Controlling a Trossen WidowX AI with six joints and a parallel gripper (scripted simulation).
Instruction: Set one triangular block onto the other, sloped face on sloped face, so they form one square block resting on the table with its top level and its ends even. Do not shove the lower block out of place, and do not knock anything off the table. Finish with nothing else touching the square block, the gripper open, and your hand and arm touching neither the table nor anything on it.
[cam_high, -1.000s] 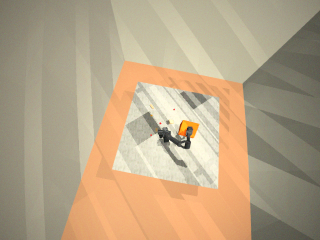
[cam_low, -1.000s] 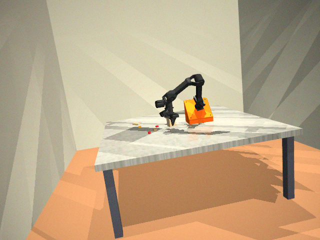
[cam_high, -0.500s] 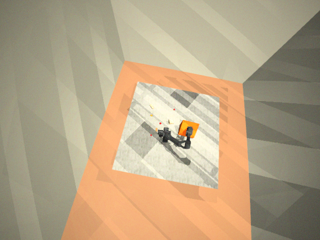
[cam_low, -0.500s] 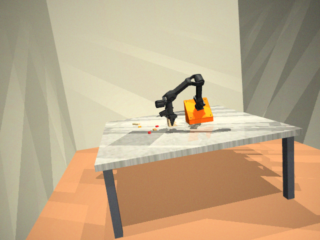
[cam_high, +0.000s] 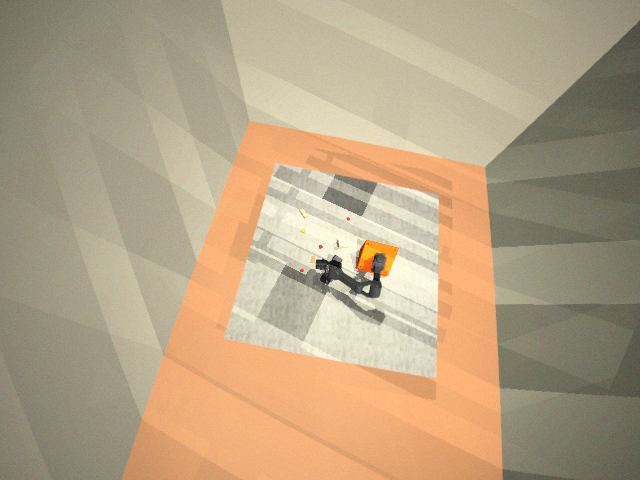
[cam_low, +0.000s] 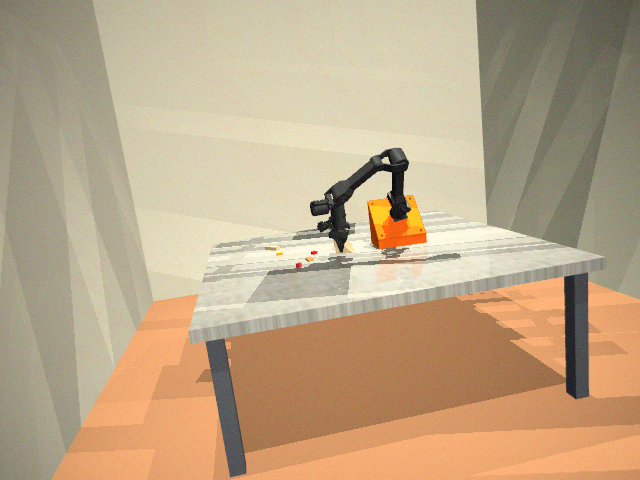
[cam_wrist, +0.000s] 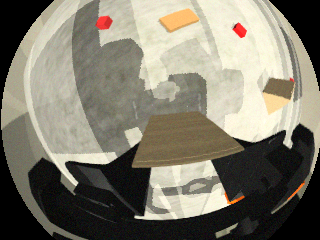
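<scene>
My gripper tip is now 1 cm below the tan triangular block. Round my gripper tip: yellow piece (28 cm to the right, 21 cm ahead, 3 cm below); flat tan piece (42 cm to the right, 22 cm ahead, 3 cm below).
</scene>
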